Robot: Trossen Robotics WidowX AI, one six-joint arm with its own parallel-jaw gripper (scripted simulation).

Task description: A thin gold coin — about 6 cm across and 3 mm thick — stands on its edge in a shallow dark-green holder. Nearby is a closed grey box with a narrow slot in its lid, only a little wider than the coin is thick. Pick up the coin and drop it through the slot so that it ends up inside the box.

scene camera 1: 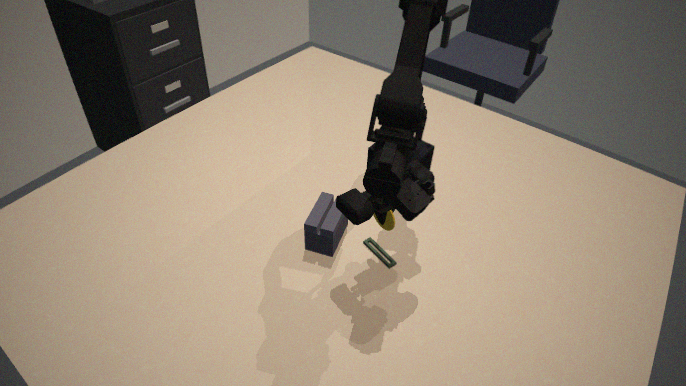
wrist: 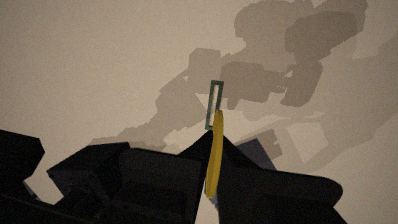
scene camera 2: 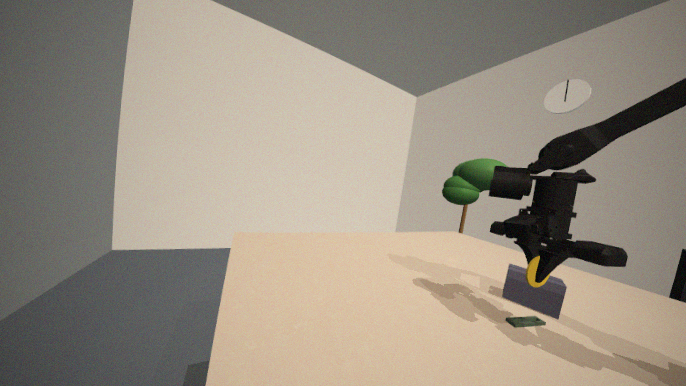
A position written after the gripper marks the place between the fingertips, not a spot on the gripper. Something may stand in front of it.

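The gripper [scene camera 2: 535, 281] [scene camera 1: 382, 222] [wrist: 213, 135] shows in those views, and it's holding a gold coin [wrist: 213, 170].
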